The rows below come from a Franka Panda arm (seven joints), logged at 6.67 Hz.
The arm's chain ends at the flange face. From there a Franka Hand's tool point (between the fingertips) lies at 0.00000 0.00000 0.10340 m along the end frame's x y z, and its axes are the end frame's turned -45 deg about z.
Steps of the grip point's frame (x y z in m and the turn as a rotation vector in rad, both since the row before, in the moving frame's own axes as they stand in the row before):
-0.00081 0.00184 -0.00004 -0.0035 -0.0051 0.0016
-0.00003 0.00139 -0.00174 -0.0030 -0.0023 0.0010
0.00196 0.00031 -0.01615 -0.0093 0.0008 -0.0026
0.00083 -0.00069 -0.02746 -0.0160 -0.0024 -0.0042
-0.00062 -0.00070 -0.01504 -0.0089 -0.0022 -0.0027
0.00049 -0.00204 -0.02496 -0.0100 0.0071 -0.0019
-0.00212 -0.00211 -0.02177 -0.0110 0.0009 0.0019
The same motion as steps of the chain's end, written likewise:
0.00085 0.00125 -0.00004 -0.0061 -0.0011 0.0016
0.00091 0.00062 -0.00174 -0.0037 0.0005 0.0010
0.00087 -0.00179 -0.01615 -0.0060 0.0071 -0.0026
-0.00090 -0.00242 -0.02745 -0.0130 0.0096 -0.0042
-0.00142 -0.00087 -0.01504 -0.0078 0.0047 -0.0027
-0.00235 -0.00200 -0.02495 -0.0021 0.0121 -0.0019
-0.00386 -0.00073 -0.02176 -0.0071 0.0084 0.0019

